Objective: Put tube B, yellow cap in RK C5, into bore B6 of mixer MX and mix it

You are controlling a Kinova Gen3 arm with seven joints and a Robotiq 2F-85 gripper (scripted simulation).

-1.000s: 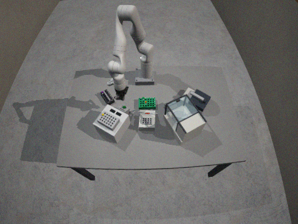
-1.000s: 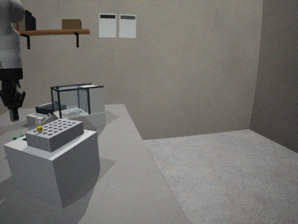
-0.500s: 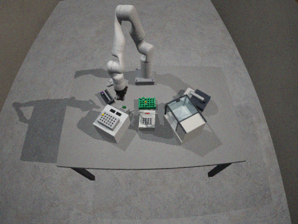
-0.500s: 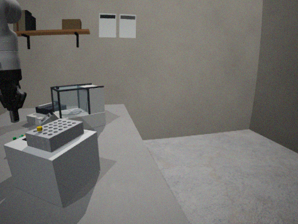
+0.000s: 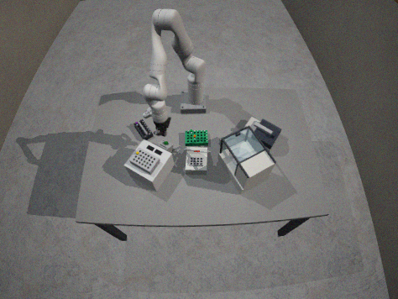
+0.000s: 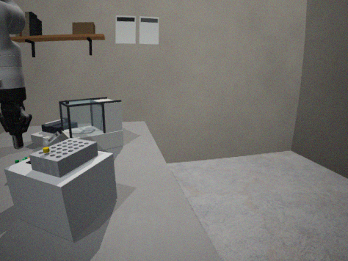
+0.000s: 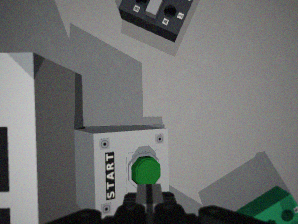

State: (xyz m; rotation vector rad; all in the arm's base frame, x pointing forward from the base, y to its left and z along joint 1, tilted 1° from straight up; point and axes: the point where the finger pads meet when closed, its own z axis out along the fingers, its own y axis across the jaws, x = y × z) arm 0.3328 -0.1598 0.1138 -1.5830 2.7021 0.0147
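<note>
My hand is 9 cm above the green start key. The rest, counted from my hand: dry block 9 cm ahead, 17 cm to the left, 13 cm below; then grey mixer block 16 cm ahead, 9 cm to the right, 1 cm below; then green tube rack 6 cm behind, 16 cm to the left, 15 cm below.
</note>
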